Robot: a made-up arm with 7 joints. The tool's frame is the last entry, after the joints.
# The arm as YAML. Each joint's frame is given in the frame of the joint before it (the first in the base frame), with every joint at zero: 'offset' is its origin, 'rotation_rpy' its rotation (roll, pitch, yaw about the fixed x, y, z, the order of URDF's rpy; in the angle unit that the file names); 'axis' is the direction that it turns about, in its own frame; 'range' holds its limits. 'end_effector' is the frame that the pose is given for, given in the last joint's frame.
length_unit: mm
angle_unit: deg
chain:
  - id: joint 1
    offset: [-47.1, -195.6, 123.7]
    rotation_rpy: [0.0, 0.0, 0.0]
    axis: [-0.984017, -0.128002, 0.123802]
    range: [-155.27, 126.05]
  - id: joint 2
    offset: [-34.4, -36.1, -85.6]
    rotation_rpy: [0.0, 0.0, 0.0]
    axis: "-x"
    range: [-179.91, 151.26]
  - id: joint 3
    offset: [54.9, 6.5, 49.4]
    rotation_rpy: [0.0, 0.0, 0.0]
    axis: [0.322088, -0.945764, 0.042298]
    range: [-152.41, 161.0]
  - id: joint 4
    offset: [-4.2, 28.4, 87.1]
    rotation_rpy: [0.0, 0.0, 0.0]
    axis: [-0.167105, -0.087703, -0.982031]
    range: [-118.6, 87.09]
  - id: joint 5
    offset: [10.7, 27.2, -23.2]
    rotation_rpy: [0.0, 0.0, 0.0]
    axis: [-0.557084, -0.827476, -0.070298]
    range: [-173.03, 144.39]
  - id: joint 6
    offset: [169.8, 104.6, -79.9]
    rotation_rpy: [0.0, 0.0, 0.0]
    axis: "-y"
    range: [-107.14, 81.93]
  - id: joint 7
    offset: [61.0, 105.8, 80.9]
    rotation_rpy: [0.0, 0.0, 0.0]
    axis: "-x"
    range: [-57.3, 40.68]
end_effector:
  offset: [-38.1, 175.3, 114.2]
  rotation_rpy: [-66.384, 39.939, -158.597]
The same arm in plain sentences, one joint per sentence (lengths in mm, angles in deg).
The arm has seven revolute joints in a row. What follows holds with every joint at zero, and every direction is one of the base frame's. Joint 1 is mounted 47.1 mm along -x and 195.6 mm along -y and 123.7 mm along +z from the base frame's origin and turns about the direction (-0.984017, -0.128002, 0.123802), from -155.27 to 126.05 deg. Joint 2 is mounted 34.4 mm along -x and 36.1 mm along -y and 85.6 mm along -z from joint 1 and turns about -x, from -179.91 to 151.26 deg. Joint 3 is mounted 54.9 mm along +x and 6.5 mm along +y and 49.4 mm along +z from joint 2 and turns about the direction (0.322088, -0.945764, 0.042298), from -152.41 to 161 deg. Joint 4 is mounted 4.2 mm along -x and 28.4 mm along +y and 87.1 mm along +z from joint 3 and turns about the direction (-0.167105, -0.087703, -0.982031), from -118.6 to 87.09 deg. Joint 5 is mounted 10.7 mm along +x and 27.2 mm along +y and 23.2 mm along -z from joint 4 and turns about the direction (-0.557084, -0.827476, -0.070298), from -173.03 to 144.39 deg. Joint 6 is mounted 169.8 mm along +x and 104.6 mm along +y and 79.9 mm along -z from joint 5 and turns about -y, from -107.14 to 81.93 deg. Joint 7 is mounted 61 mm along +x and 105.8 mm along +y and 80.9 mm along +z from joint 6 and turns about -x, from -57.3 to 40.68 deg. The tool frame, which is the frame that the pose is given for, is mounted 38.1 mm along -x and 175.3 mm along +y and 114.2 mm along +z from joint 7; its axes are the base frame's turned by roll -66.38, pitch 39.94 and yaw -158.6 deg (as in URDF: about the fixed x, then y, then z).
